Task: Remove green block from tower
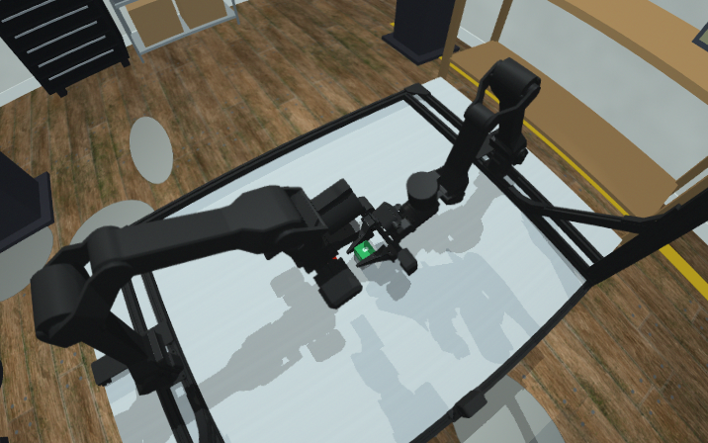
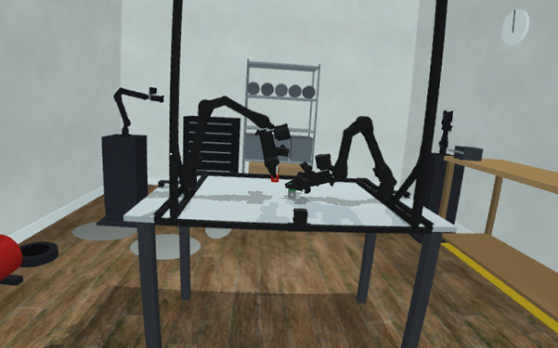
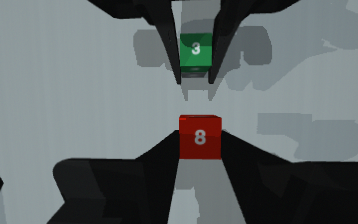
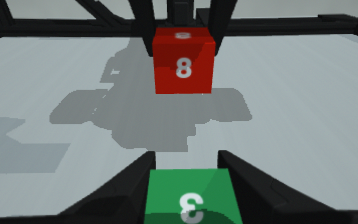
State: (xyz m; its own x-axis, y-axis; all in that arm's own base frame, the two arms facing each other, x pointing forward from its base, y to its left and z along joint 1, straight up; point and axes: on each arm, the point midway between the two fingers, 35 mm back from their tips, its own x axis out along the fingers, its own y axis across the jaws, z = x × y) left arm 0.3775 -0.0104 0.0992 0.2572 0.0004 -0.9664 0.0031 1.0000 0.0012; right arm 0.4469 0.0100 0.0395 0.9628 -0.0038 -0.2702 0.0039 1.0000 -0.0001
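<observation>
Right now the red block showing 8 is 8 cm to the left of my right hand and 2 cm above it. From my right hand the other things lie so: green block showing 3 (1 cm below).
Now: the red block showing 8 1 cm to the right of my left hand and 4 cm below it. From my left hand the other things lie so: green block showing 3: 9 cm to the right, 7 cm below.
</observation>
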